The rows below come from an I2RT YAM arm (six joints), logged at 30 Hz.
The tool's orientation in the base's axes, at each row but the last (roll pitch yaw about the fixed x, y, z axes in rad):
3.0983, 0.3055, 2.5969
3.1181, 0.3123, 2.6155
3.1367, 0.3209, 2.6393
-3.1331, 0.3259, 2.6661
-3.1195, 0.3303, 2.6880
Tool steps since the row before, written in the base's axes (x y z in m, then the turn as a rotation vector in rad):
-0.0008, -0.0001, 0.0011, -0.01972, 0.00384, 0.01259
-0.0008, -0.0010, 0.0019, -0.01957, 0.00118, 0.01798
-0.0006, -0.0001, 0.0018, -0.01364, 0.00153, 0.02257
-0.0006, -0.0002, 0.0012, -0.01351, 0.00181, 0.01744
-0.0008, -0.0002, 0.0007, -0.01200, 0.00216, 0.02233
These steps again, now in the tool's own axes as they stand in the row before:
0.0003, -0.0004, -0.0013, 0.01420, -0.00616, -0.01796
-0.0004, -0.0012, -0.0019, 0.01114, -0.00828, -0.02269
-0.0001, -0.0004, -0.0019, 0.00492, -0.00510, -0.02545
0.0000, -0.0005, -0.0013, 0.00658, -0.00475, -0.02059
0.0004, -0.0005, -0.0009, 0.00386, -0.00387, -0.02485

